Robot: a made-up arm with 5 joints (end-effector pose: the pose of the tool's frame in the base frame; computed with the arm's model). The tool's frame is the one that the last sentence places.
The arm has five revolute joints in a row. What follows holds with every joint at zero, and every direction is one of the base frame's.
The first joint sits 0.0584 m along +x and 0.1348 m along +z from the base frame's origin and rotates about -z.
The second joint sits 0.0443 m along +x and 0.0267 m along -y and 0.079 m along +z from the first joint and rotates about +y.
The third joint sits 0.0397 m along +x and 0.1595 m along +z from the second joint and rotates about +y.
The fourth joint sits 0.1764 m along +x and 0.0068 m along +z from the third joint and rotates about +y.
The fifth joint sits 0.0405 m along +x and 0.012 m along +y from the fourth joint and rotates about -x.
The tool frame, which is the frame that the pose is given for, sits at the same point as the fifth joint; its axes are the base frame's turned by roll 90, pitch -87.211 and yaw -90 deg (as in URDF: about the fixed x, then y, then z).
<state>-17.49 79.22 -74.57 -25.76 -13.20</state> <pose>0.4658 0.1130 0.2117 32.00 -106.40 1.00</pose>
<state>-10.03 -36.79 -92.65 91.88 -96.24</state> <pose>-0.0421 -0.0327 0.5219 110.29 -78.58 -46.75</pose>
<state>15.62 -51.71 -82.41 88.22 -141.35</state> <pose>-0.0956 0.0278 0.4948 144.28 -69.56 -63.87</pose>
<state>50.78 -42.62 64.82 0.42 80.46</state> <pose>0.1537 -0.1401 0.2821 -61.18 -29.54 23.70</pose>
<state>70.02 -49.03 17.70 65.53 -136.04</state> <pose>0.0892 -0.1277 0.4231 -41.89 61.17 135.62</pose>
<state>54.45 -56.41 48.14 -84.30 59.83</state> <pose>0.1076 -0.0941 0.4077 146.65 99.87 0.09</pose>
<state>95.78 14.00 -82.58 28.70 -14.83</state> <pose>0.0226 -0.2080 0.5516 -89.90 -110.70 -55.73</pose>
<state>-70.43 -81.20 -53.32 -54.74 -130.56</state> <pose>-0.0201 -0.2647 0.3919 -82.51 -17.37 -51.76</pose>
